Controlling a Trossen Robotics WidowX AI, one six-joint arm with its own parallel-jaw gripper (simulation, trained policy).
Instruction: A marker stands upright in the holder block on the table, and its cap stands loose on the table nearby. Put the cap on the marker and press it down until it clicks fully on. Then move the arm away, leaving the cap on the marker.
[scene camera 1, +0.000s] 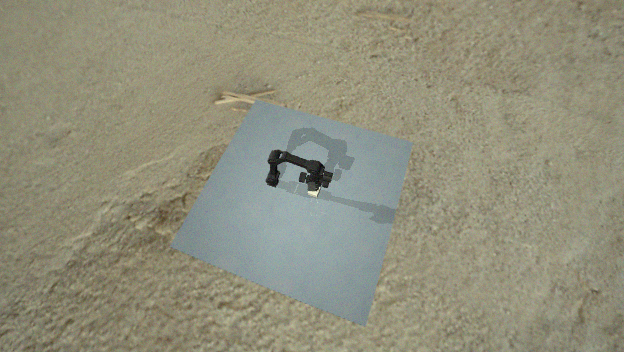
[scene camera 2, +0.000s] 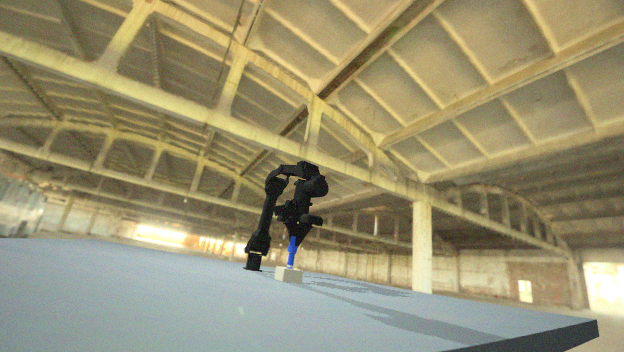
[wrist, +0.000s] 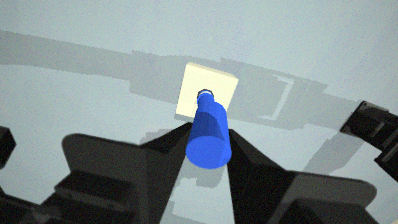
The gripper (wrist: 209, 130): 0.11 m from the lens. A blue cap (wrist: 208, 146) is 0.09 m from the lens.
